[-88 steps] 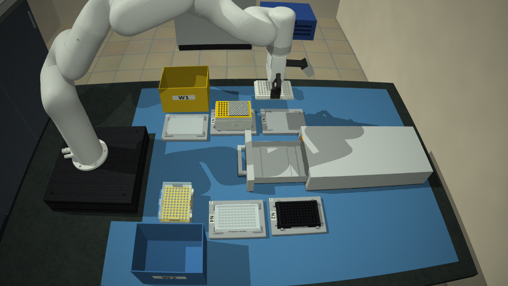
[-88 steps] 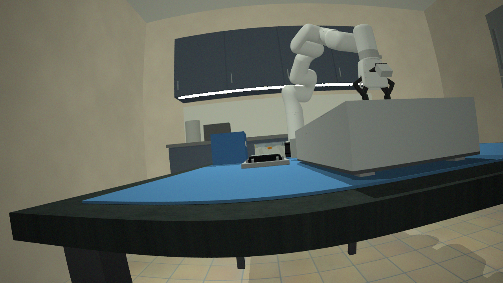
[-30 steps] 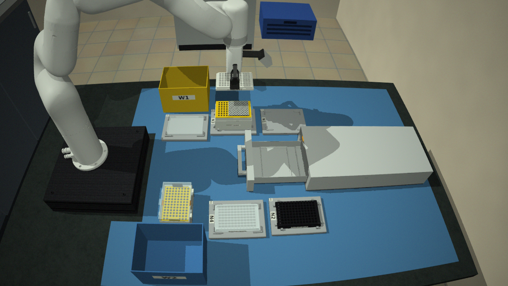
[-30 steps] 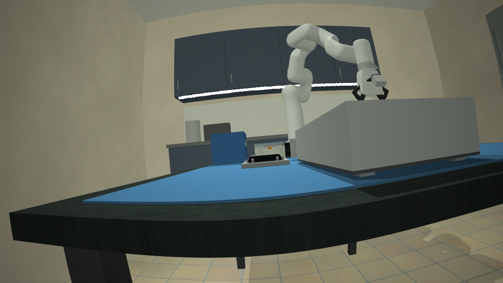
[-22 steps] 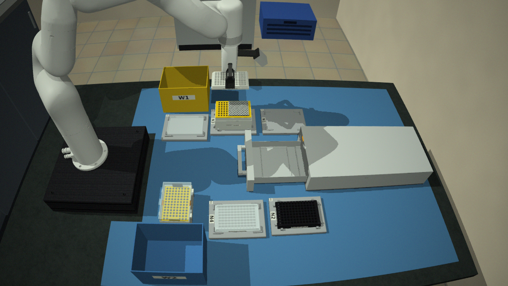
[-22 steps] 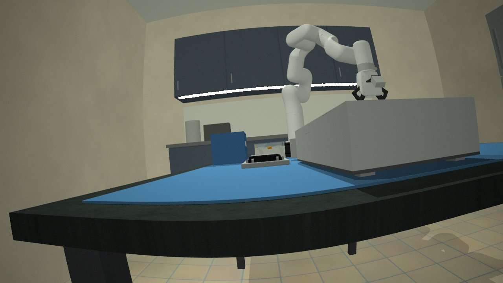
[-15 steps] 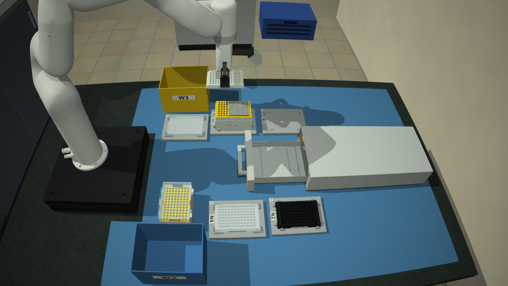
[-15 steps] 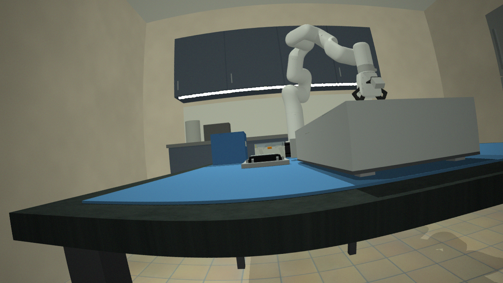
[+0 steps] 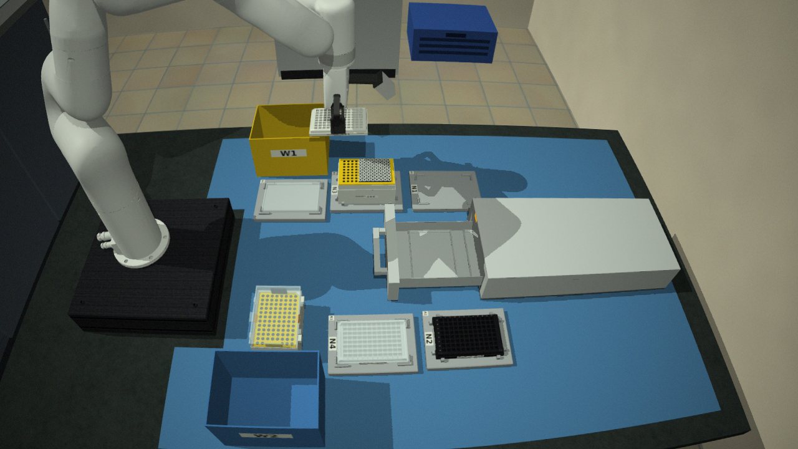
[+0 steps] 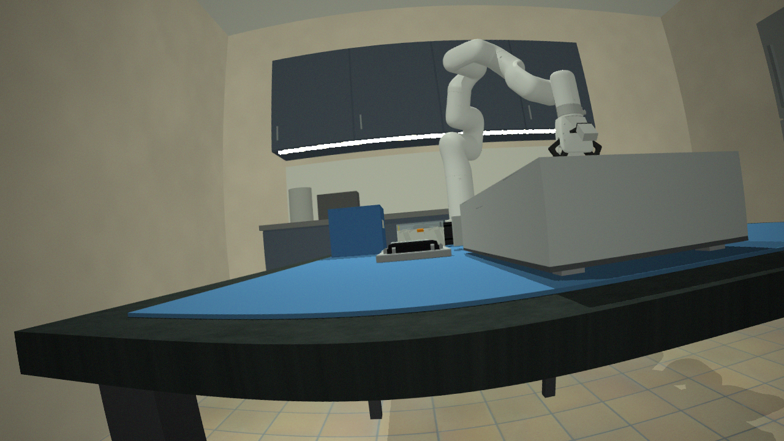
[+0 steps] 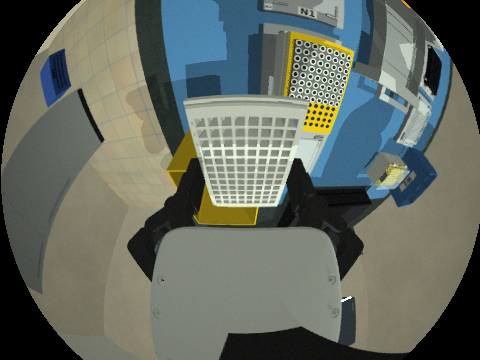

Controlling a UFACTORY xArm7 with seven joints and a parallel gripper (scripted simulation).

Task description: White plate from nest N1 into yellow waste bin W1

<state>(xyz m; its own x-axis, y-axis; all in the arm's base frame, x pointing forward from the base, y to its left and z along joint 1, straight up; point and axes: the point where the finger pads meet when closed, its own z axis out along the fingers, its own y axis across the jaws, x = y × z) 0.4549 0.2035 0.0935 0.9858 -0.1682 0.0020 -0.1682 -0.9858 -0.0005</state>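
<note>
My gripper is now 110 mm past the yellow waste bin W1, 60 mm to the right of it and 120 mm above it. Also, from my hand: work nest N1: 230 mm ahead, 130 mm to the right, 150 mm below; then yellow tip rack: 40 mm ahead, 100 mm to the right, 100 mm below; then white plate: 10 mm below.
</note>
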